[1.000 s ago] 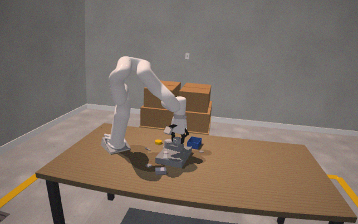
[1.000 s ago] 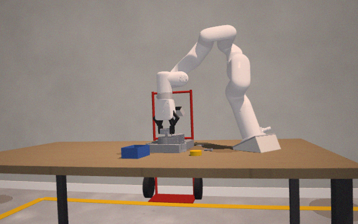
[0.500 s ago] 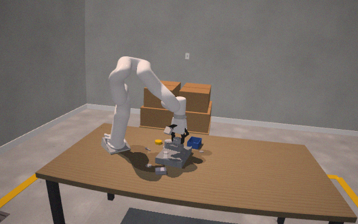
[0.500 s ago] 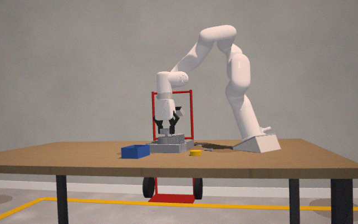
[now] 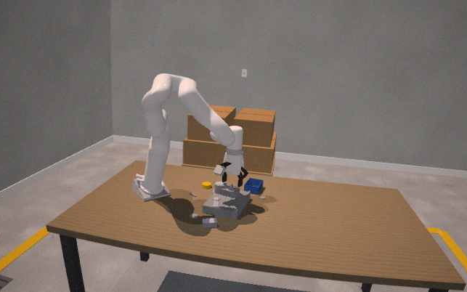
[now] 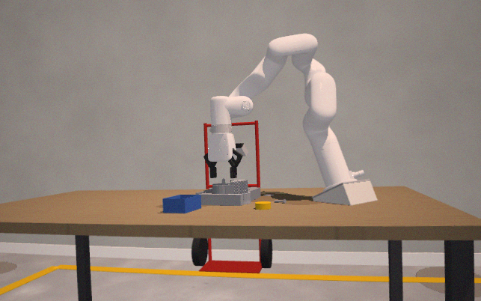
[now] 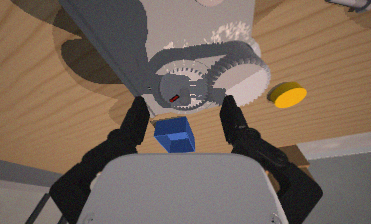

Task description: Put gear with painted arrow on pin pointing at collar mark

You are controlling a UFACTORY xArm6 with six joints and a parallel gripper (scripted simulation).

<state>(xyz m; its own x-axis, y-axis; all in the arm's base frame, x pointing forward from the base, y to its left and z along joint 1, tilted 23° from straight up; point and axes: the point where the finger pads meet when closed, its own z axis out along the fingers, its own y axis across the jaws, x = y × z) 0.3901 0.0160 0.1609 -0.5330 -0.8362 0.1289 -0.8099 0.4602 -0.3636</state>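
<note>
My gripper is now 50 mm above the toothed gear. The rest, counted from my hand: yellow disc: 140 mm behind, 160 mm to the left, 90 mm below; then blue bin: 130 mm ahead, 150 mm to the left, 90 mm below; then bolt: 210 mm behind, 50 mm to the left, 90 mm below.
</note>
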